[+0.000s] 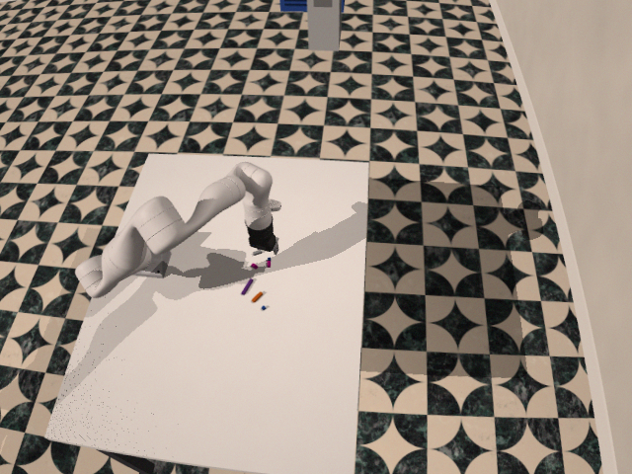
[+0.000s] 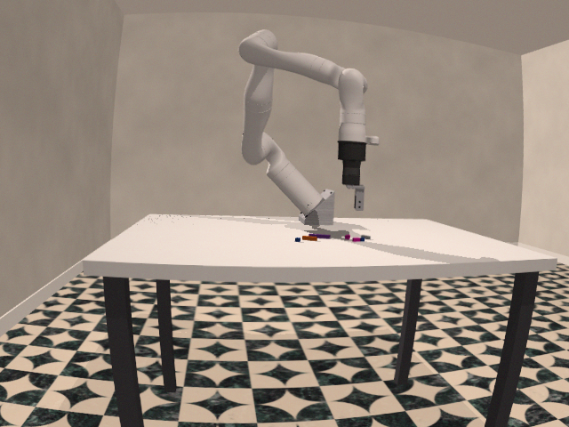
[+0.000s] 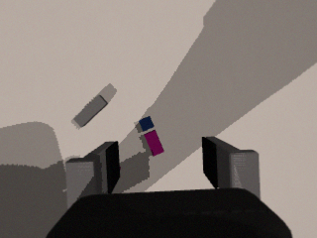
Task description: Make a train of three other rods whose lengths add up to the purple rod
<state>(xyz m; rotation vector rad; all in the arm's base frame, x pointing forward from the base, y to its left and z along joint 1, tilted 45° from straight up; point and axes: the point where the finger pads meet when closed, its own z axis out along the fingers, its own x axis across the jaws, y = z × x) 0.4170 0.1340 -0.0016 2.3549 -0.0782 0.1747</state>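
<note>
My gripper is now 10 cm above the grey rod, 6 cm past it and 3 cm to the right of it. Also, from my hand: purple rod 10 cm to the right, 10 cm below, 5 cm behind; then orange rod 13 cm to the right, 10 cm below, 1 cm behind.
</note>
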